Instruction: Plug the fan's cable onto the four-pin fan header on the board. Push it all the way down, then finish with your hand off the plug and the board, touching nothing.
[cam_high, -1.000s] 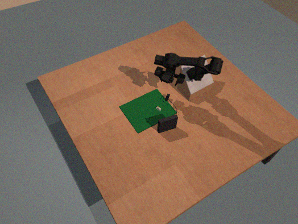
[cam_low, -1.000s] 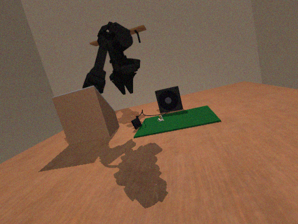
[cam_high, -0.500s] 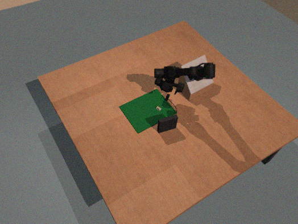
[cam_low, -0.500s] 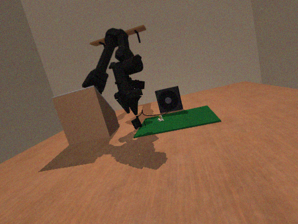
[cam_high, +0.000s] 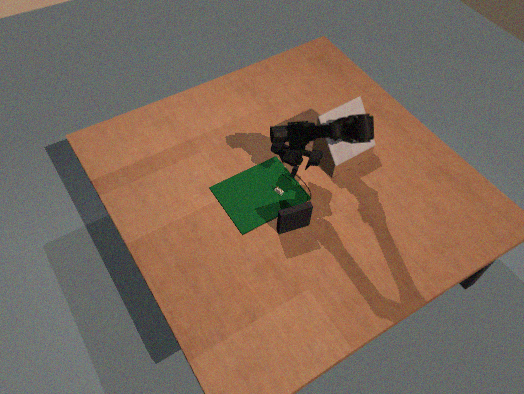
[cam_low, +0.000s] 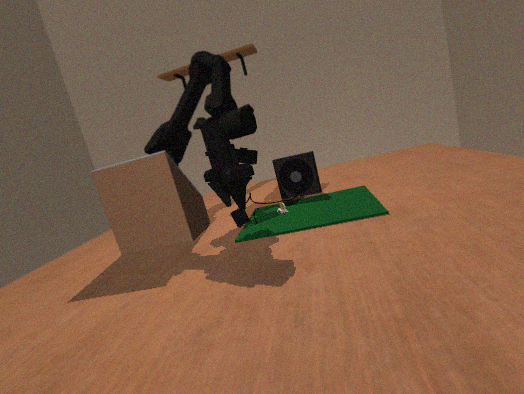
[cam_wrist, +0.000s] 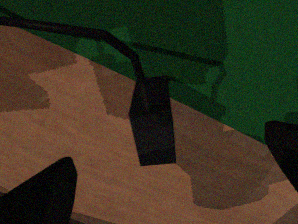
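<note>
Right now the black plug is 10 mm to the left of my gripper tip and 30 mm below it. The rest, counted from my gripper tip: green board: 170 mm ahead, 60 mm below; then dark square fan: 160 mm ahead, 180 mm to the left, 10 mm above.
</note>
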